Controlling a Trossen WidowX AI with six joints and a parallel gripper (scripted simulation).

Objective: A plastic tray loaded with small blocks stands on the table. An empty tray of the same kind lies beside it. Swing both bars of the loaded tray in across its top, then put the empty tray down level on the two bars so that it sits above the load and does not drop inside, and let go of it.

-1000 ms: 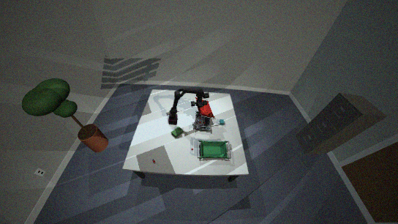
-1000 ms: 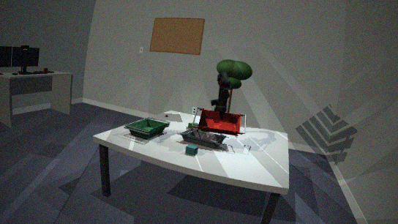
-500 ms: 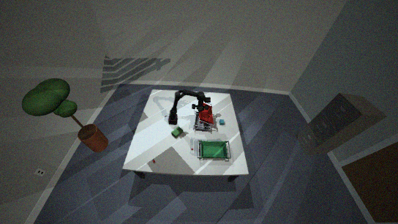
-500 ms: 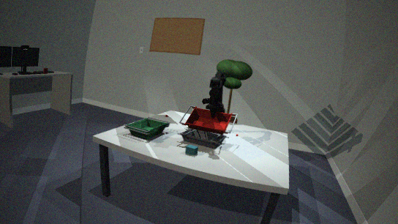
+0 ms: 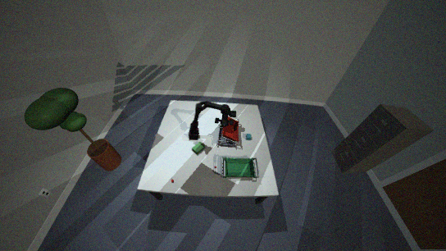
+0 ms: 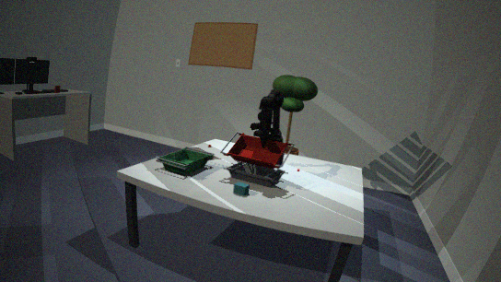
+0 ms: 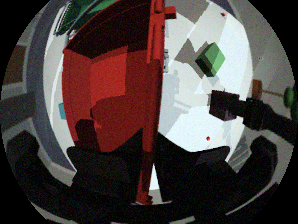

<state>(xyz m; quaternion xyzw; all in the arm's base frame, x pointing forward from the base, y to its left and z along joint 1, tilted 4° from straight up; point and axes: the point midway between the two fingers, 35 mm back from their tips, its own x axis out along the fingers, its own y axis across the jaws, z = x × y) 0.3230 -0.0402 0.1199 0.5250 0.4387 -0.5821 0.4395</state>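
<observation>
My gripper tip is now 80 mm short of the red tray, 20 mm to the left of it and 10 mm above it. Round my gripper tip: teal block: 300 mm ahead, 40 mm to the right, 160 mm below; green block: 270 mm behind, 130 mm to the right, 160 mm below.
</observation>
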